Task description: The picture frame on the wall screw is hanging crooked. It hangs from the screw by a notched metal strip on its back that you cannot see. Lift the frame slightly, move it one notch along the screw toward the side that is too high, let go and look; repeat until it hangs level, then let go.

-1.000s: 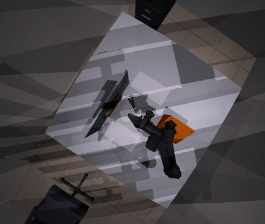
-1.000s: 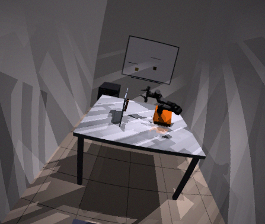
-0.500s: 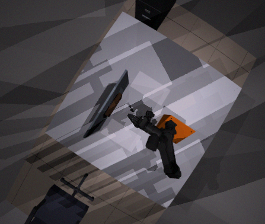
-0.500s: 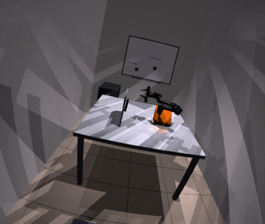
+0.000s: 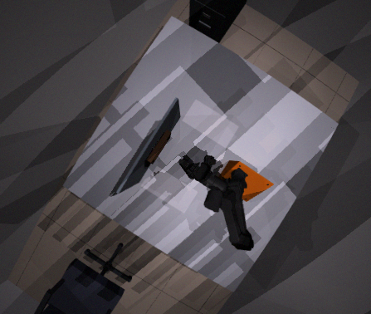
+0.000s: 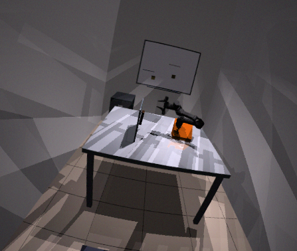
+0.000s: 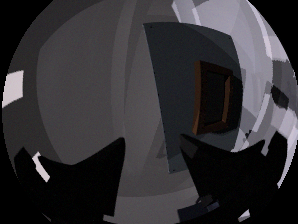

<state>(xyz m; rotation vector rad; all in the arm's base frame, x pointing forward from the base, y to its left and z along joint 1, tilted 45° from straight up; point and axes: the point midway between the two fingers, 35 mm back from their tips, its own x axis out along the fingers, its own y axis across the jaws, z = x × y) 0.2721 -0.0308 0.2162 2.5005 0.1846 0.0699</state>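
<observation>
The brown picture frame is 130 mm ahead of my gripper tip, 20 mm to the left of it and 170 mm below it. Round my gripper tip: thin grey wall panel: 140 mm ahead, 40 mm to the left, 190 mm below.
</observation>
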